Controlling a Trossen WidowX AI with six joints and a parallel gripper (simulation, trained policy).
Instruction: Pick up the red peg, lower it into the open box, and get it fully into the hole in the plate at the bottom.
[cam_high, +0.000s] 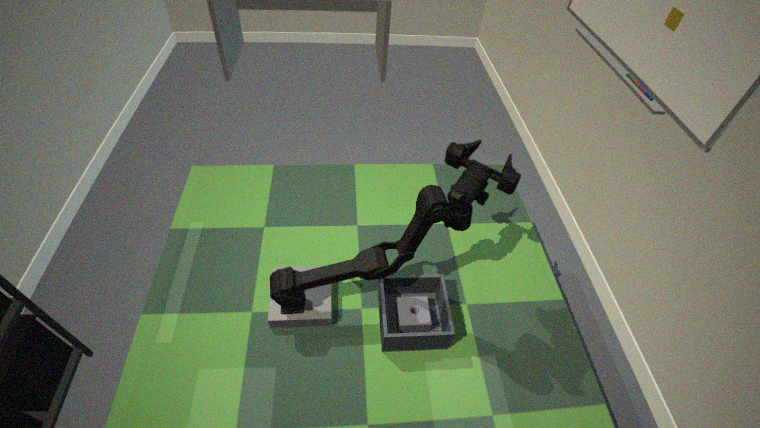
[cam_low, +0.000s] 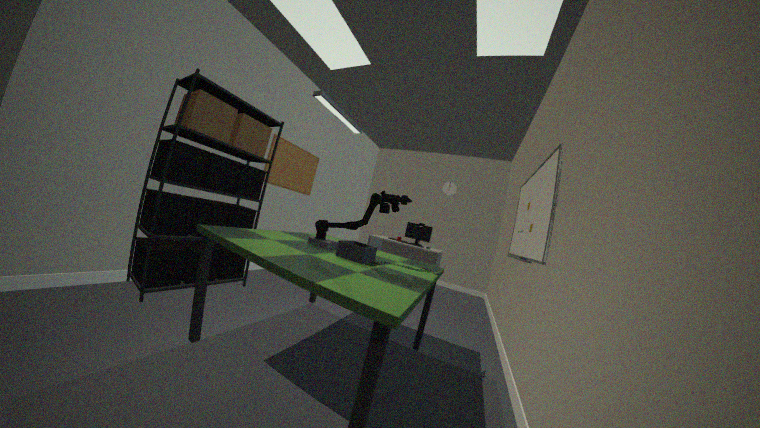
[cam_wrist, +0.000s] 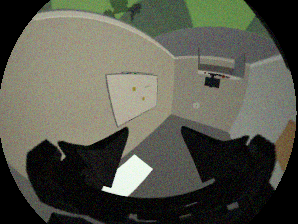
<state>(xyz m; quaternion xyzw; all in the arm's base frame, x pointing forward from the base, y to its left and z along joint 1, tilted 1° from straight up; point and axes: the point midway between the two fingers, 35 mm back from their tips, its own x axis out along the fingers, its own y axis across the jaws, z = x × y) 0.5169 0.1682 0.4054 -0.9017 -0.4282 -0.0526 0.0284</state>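
The red peg is 420 mm below my gripper tip, 370 mm behind it and 70 mm to the right of it. From my gripper tip the other things lie so: plate (410 mm below, 230 mm to the right, 190 mm behind); then grey box (430 mm below, 230 mm to the right, 190 mm behind).
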